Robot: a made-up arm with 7 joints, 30 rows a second.
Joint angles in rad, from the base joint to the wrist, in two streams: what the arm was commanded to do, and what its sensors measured. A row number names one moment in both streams.
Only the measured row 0 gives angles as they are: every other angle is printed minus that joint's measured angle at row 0.
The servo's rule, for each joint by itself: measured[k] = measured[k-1] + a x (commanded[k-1-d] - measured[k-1]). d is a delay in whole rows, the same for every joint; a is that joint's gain. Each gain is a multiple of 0.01, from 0.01 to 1. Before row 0 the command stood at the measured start. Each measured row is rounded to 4 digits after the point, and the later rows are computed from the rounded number. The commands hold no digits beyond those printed.
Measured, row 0:
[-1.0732, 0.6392, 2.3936, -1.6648, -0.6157, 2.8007, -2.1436]
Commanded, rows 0 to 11:
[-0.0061, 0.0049, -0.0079, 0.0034, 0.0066, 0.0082, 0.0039]
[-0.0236, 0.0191, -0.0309, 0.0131, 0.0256, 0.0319, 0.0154]
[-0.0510, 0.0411, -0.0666, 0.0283, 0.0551, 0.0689, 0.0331]
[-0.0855, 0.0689, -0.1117, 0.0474, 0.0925, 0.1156, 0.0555]
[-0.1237, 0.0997, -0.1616, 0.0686, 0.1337, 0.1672, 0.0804]
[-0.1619, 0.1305, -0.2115, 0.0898, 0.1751, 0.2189, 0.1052]
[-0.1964, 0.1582, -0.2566, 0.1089, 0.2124, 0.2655, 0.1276]
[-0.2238, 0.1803, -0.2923, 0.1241, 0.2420, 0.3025, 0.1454]
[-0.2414, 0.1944, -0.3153, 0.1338, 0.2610, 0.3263, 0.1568]
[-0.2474, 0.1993, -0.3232, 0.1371, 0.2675, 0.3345, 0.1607]
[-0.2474, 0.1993, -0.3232, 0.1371, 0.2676, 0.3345, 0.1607]
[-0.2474, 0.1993, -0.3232, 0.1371, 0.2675, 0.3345, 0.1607]
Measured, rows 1 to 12:
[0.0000, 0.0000, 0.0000, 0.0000, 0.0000, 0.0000, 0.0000]
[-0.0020, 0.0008, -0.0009, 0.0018, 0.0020, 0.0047, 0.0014]
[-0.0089, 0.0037, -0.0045, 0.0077, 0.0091, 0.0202, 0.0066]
[-0.0224, 0.0097, -0.0120, 0.0184, 0.0229, 0.0480, 0.0164]
[-0.0426, 0.0192, -0.0240, 0.0335, 0.0438, 0.0865, 0.0309]
[-0.0686, 0.0321, -0.0405, 0.0518, 0.0708, 0.1325, 0.0492]
[-0.0985, 0.0478, -0.0610, 0.0716, 0.1021, 0.1817, 0.0699]
[-0.1298, 0.0655, -0.0845, 0.0910, 0.1352, 0.2295, 0.0912]
[-0.1599, 0.0839, -0.1094, 0.1082, 0.1672, 0.2711, 0.1113]
[-0.1860, 0.1016, -0.1341, 0.1215, 0.1953, 0.3026, 0.1281]
[-0.2056, 0.1172, -0.1568, 0.1296, 0.2170, 0.3208, 0.1402]
[-0.2190, 0.1303, -0.1768, 0.1335, 0.2322, 0.3286, 0.1478]
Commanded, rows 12 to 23:
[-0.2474, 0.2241, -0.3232, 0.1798, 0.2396, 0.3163, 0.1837]
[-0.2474, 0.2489, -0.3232, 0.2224, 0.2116, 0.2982, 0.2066]
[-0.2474, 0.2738, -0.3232, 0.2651, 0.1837, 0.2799, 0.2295]
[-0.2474, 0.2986, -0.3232, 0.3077, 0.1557, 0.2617, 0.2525]
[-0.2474, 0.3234, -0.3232, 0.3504, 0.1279, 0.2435, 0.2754]
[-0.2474, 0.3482, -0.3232, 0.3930, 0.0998, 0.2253, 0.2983]
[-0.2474, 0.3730, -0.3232, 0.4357, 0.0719, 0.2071, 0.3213]
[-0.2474, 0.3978, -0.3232, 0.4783, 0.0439, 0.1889, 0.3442]
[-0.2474, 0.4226, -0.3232, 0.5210, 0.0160, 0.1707, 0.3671]
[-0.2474, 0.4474, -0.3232, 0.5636, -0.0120, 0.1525, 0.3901]
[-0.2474, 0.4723, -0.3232, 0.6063, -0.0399, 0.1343, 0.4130]
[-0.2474, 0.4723, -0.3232, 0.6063, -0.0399, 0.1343, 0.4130]
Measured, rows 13 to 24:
[-0.2281, 0.1413, -0.1944, 0.1354, 0.2428, 0.3320, 0.1526]
[-0.2343, 0.1545, -0.2099, 0.1585, 0.2418, 0.3231, 0.1641]
[-0.2385, 0.1696, -0.2235, 0.1917, 0.2327, 0.3089, 0.1798]
[-0.2413, 0.1863, -0.2355, 0.2299, 0.2180, 0.2924, 0.1982]
[-0.2433, 0.2043, -0.2460, 0.2704, 0.1993, 0.2749, 0.2183]
[-0.2446, 0.2234, -0.2553, 0.3120, 0.1779, 0.2570, 0.2394]
[-0.2455, 0.2434, -0.2634, 0.3541, 0.1545, 0.2389, 0.2612]
[-0.2461, 0.2641, -0.2706, 0.3965, 0.1297, 0.2208, 0.2834]
[-0.2465, 0.2855, -0.2769, 0.4390, 0.1040, 0.2026, 0.3059]
[-0.2468, 0.3074, -0.2825, 0.4816, 0.0776, 0.1844, 0.3285]
[-0.2470, 0.3298, -0.2874, 0.5242, 0.0507, 0.1662, 0.3513]
[-0.2471, 0.3526, -0.2917, 0.5669, 0.0235, 0.1480, 0.3741]

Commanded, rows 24 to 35:
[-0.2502, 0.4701, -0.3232, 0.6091, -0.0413, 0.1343, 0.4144]
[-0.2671, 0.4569, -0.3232, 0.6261, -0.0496, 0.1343, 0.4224]
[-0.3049, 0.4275, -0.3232, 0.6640, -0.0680, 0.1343, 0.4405]
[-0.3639, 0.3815, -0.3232, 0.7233, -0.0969, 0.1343, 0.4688]
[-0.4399, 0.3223, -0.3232, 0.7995, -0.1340, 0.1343, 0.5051]
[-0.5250, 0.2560, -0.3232, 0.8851, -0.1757, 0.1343, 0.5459]
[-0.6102, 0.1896, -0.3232, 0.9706, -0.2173, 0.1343, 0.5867]
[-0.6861, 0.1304, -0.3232, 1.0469, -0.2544, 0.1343, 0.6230]
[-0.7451, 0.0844, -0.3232, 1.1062, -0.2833, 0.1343, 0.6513]
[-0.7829, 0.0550, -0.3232, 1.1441, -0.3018, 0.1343, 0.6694]
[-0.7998, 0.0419, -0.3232, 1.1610, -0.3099, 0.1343, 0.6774]
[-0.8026, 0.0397, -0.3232, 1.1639, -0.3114, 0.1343, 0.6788]
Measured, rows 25 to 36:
[-0.2472, 0.3718, -0.2955, 0.5874, 0.0045, 0.1402, 0.3885]
[-0.2482, 0.3875, -0.2988, 0.5987, -0.0092, 0.1368, 0.3981]
[-0.2542, 0.3986, -0.3017, 0.6129, -0.0213, 0.1354, 0.4071]
[-0.2704, 0.4032, -0.3043, 0.6395, -0.0353, 0.1348, 0.4195]
[-0.3003, 0.3997, -0.3066, 0.6831, -0.0538, 0.1345, 0.4377]
[-0.3450, 0.3873, -0.3086, 0.7436, -0.0779, 0.1344, 0.4626]
[-0.4026, 0.3663, -0.3104, 0.8172, -0.1072, 0.1343, 0.4934]
[-0.4690, 0.3380, -0.3119, 0.8970, -0.1402, 0.1343, 0.5279]
[-0.5385, 0.3048, -0.3133, 0.9749, -0.1745, 0.1343, 0.5631]
[-0.6046, 0.2695, -0.3145, 1.0432, -0.2071, 0.1343, 0.5957]
[-0.6617, 0.2352, -0.3155, 1.0957, -0.2355, 0.1343, 0.6230]
[-0.7059, 0.2043, -0.3164, 1.1297, -0.2578, 0.1343, 0.6431]

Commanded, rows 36 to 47:
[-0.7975, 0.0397, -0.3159, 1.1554, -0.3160, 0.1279, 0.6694]
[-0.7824, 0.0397, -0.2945, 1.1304, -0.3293, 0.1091, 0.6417]
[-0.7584, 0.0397, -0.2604, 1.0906, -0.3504, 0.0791, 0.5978]
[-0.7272, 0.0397, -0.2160, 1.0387, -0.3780, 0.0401, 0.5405]
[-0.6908, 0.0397, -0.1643, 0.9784, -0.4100, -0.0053, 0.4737]
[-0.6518, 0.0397, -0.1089, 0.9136, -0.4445, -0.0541, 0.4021]
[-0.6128, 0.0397, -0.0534, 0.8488, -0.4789, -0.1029, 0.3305]
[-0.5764, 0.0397, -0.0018, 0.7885, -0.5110, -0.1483, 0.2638]
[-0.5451, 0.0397, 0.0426, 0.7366, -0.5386, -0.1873, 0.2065]
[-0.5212, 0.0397, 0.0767, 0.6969, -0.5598, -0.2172, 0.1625]
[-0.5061, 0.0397, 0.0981, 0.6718, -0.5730, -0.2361, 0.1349]
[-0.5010, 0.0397, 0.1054, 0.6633, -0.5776, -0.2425, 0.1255]
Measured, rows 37 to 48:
[-0.7368, 0.1780, -0.3172, 1.1475, -0.2739, 0.1343, 0.6563]
[-0.7562, 0.1559, -0.3170, 1.1516, -0.2865, 0.1307, 0.6611]
[-0.7646, 0.1373, -0.3143, 1.1406, -0.2993, 0.1184, 0.6539]
[-0.7626, 0.1217, -0.3078, 1.1146, -0.3146, 0.0960, 0.6331]
[-0.7513, 0.1086, -0.2968, 1.0751, -0.3336, 0.0641, 0.5988]
[-0.7319, 0.0976, -0.2809, 1.0248, -0.3565, 0.0245, 0.5525]
[-0.7063, 0.0883, -0.2603, 0.9670, -0.3829, -0.0203, 0.4969]
[-0.6764, 0.0805, -0.2355, 0.9055, -0.4117, -0.0674, 0.4353]
[-0.6444, 0.0740, -0.2075, 0.8447, -0.4415, -0.1135, 0.3718]
[-0.6126, 0.0685, -0.1775, 0.7885, -0.4706, -0.1556, 0.3106]
[-0.5834, 0.0639, -0.1470, 0.7409, -0.4974, -0.1907, 0.2558]
[-0.5587, 0.0600, -0.1176, 0.7050, -0.5201, -0.2166, 0.2111]

